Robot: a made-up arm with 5 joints.
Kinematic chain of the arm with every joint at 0, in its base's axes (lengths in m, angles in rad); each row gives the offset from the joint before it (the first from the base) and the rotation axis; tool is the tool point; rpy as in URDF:
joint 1: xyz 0 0 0.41 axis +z
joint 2: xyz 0 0 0 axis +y
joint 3: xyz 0.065 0 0.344 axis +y
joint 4: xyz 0.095 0 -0.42 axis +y
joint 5: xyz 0.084 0 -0.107 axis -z
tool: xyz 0 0 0 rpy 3.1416 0 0
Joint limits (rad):
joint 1: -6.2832..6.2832
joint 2: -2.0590..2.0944
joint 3: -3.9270..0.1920
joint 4: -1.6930..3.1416
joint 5: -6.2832..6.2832
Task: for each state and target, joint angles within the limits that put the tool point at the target. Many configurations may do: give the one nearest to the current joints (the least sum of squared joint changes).
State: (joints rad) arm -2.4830 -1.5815 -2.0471 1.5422 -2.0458
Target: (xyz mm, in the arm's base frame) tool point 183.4 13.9 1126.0
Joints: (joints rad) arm -3.0659 -1.1030 -1.8652 1.4985 -2.0458
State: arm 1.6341 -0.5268 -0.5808 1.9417 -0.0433
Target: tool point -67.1 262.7 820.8
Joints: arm 1.8209 -0.7652 -1.1151 1.8089 -0.0433
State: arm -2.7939 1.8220 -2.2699 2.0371 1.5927
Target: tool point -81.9 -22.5 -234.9
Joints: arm -2.8735 2.0944 -1.7674 1.9951 1.5927
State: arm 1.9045 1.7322 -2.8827 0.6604 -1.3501
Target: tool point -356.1 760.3 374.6
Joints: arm 2.0088 1.9548 -3.5994 0.5317 -1.3501
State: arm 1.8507 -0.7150 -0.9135 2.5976 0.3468
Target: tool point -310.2 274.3 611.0
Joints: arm 2.4175 -0.1198 -1.1864 2.2668 0.3468
